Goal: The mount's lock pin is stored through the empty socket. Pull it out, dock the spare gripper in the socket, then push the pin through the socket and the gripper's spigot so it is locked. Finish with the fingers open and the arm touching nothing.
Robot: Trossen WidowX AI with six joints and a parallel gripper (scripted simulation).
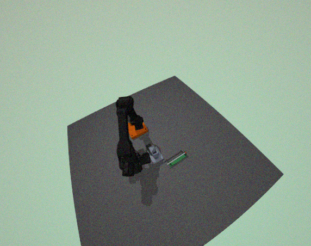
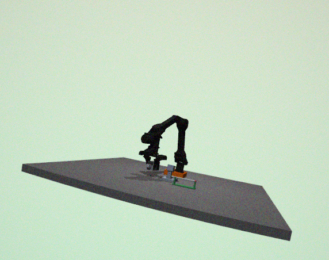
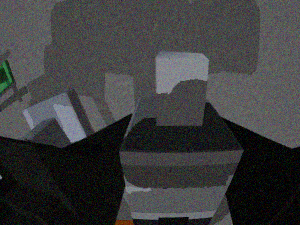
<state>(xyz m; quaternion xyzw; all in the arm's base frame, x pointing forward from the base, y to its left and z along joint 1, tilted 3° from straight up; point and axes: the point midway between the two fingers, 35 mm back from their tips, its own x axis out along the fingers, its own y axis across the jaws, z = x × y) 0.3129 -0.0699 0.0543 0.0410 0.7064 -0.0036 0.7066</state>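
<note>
The grey mount is 4 cm behind my gripper tip and 13 cm to the left of it. The rest, counted from my gripper tip: green rest (3 cm ahead, 26 cm to the left, 3 cm below); spare gripper (1 cm behind, 2 cm above).
</note>
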